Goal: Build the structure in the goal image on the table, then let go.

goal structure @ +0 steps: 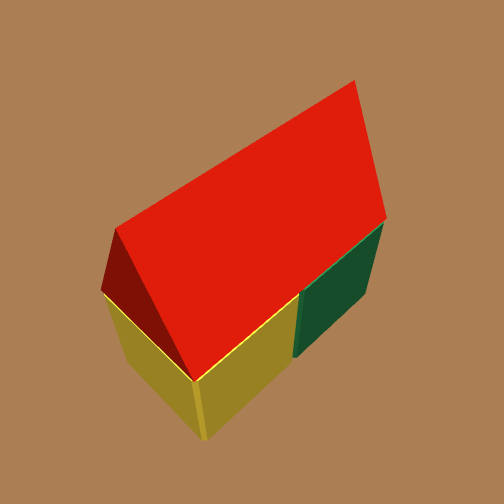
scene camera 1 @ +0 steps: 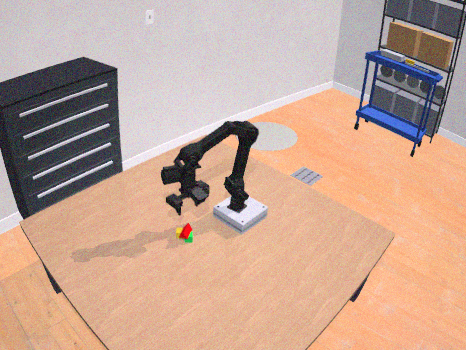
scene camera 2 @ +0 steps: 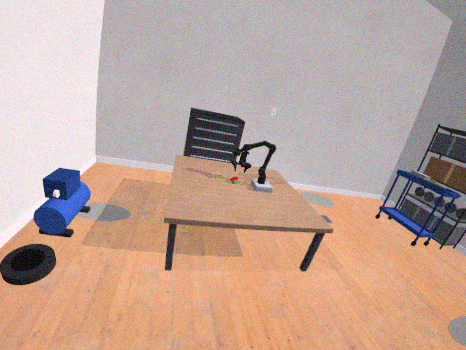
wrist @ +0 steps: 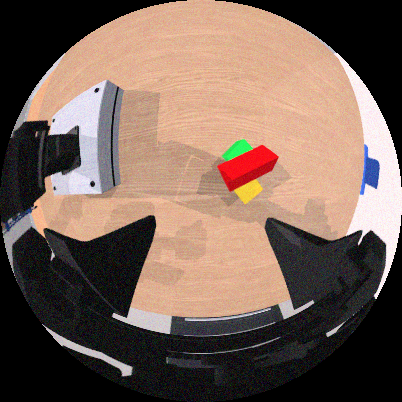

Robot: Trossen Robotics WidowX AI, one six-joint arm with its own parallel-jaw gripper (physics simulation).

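Places are measured from the arm's base along level axes (x ahead, y left, z up), in millimetres.
Pixels of known places: gripper, fingertip midpoint: (scene camera 1: 187,210) (scene camera 2: 239,172) (wrist: 212,222); arm's base, origin of the base link: (scene camera 1: 237,206) (scene camera 2: 260,182) (wrist: 68,150).
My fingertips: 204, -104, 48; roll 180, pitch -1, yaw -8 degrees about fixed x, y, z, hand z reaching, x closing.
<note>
For each thing: its top centre in the pictures, then the offset to it from my fingertips, as dx, dy, dz. Level surfaces: height alone.
- long red block, middle of its top: (wrist: 257,174) (scene camera 1: 184,227) (scene camera 2: 234,176) +53, +25, -41
- green block, middle of its top: (wrist: 244,156) (scene camera 1: 188,234) (scene camera 2: 234,180) +50, +42, -70
- yellow block, middle of its top: (wrist: 247,187) (scene camera 1: 180,230) +53, +2, -70
- wooden table, its level: dz -103
A long red block (scene camera 1: 186,230) (scene camera 2: 234,178) (wrist: 248,167) with sloping faces, like a roof, lies across the top of a green block (scene camera 1: 189,239) (scene camera 2: 234,182) (wrist: 238,149) and a yellow block (scene camera 1: 179,232) (wrist: 248,191). The green and yellow blocks stand on the table and stick out on opposite sides of the red one, which hides how they stand to each other beneath it. The yellow block cannot be made out in scene camera 2. My gripper (scene camera 1: 188,206) (scene camera 2: 240,170) (wrist: 212,222) is open and empty, above the stack and apart from it.
The arm's pale base (scene camera 1: 240,214) (scene camera 2: 262,186) (wrist: 85,165) stands on the wooden table (scene camera 1: 240,290) (scene camera 2: 240,212) (wrist: 200,50) near the stack. A dark drawer cabinet (scene camera 1: 65,130) (scene camera 2: 216,131) stands beyond the table edge. A blue cart (scene camera 1: 392,122) (scene camera 2: 407,223) stands on the floor.
</note>
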